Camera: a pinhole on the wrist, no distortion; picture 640 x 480 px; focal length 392.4 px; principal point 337.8 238.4 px. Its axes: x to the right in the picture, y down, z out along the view. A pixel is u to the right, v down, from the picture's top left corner.
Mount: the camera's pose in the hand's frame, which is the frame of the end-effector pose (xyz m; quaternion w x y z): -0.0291 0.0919 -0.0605 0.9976 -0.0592 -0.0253 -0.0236
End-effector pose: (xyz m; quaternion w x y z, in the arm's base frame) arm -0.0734 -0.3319 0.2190 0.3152 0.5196 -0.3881 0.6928
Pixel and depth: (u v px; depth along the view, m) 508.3 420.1 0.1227
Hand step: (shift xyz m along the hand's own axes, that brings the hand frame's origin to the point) 0.0211 0.1605 0.0574
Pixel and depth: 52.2 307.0 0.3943
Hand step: -0.3307 0.2200 0.3072
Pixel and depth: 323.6 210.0 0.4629
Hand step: -0.0696 0.1146 0.4016
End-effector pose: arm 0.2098 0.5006 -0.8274 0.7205 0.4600 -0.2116 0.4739
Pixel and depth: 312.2 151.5 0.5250
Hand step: -0.0941 0.0407 0.4719
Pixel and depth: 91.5 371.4 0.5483
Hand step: -0.3893 0.3568 0.4432
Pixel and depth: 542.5 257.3 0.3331
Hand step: 0.1292 0.1399 0.2772
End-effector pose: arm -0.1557 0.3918 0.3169 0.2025 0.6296 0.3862 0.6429
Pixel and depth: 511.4 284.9 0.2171
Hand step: 0.0577 0.1391 0.1569
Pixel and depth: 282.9 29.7 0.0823
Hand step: -0.0467 0.0588 0.0256
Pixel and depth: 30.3 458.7 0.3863
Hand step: -0.3387 0.3665 0.2811
